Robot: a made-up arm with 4 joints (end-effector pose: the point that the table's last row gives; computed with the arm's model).
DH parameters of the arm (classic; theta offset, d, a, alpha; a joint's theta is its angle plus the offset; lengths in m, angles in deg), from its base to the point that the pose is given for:
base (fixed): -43.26 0 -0.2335 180
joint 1: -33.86 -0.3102 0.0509 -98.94
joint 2: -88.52 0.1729 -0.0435 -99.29
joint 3: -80.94 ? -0.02 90
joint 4: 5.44 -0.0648 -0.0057 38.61
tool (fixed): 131.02 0.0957 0 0
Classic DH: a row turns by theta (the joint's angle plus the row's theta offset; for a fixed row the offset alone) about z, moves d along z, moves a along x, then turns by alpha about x.
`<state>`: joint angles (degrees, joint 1 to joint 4).
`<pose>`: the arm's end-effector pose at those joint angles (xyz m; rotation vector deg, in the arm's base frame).
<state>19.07 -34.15 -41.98 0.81</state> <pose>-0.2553 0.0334 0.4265 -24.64 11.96 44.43</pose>
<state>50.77 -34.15 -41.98 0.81</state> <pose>-0.3091 0.0971 0.4265 -19.96 17.82 13.32</pose>
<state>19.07 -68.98 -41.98 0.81</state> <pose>-0.1976 0.0058 0.4473 3.64 34.24 45.86</pose>
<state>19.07 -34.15 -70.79 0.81</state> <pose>-0.2620 0.0314 0.4183 -44.19 26.59 60.08</pose>
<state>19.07 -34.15 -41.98 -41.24</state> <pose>-0.2438 0.0633 0.3978 -50.96 12.43 10.01</pose>
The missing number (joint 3, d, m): -0.0423
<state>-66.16 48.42 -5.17 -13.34</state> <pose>-0.0675 0.0220 0.2909 10.17 -98.65 84.39</pose>
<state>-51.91 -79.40 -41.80 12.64</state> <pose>-0.0060 0.0947 0.4457 -3.92 51.55 118.34</pose>
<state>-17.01 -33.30 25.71 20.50</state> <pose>-0.1503 -0.0171 0.4335 36.06 -22.49 55.01</pose>
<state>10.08 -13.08 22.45 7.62</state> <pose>-0.2612 0.0119 0.4154 12.43 -37.94 29.03</pose>
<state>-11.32 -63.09 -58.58 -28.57</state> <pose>-0.1509 0.0275 0.4265 -45.37 27.29 67.79</pose>
